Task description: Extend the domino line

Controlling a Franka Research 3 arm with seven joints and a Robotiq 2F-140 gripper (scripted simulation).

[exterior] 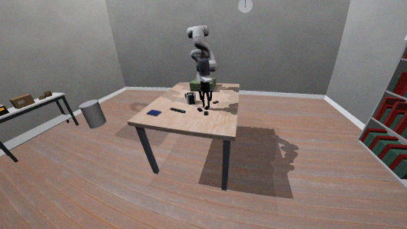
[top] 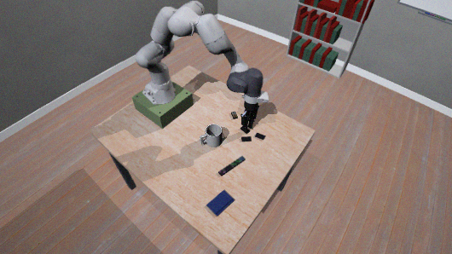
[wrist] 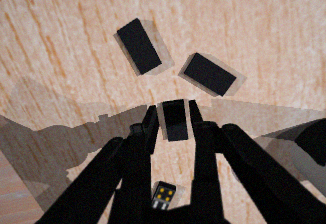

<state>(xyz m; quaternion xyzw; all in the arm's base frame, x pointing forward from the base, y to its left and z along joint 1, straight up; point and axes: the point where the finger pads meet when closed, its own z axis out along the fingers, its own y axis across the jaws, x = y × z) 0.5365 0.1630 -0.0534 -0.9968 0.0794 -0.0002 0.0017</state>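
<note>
The black domino lies 50 mm below my hand and 20 mm behind it. The rest, counted from my hand: blue book 460 mm to the right, 150 mm ahead, 50 mm below; grey mug 190 mm to the right, 120 mm behind, 10 mm below.
</note>
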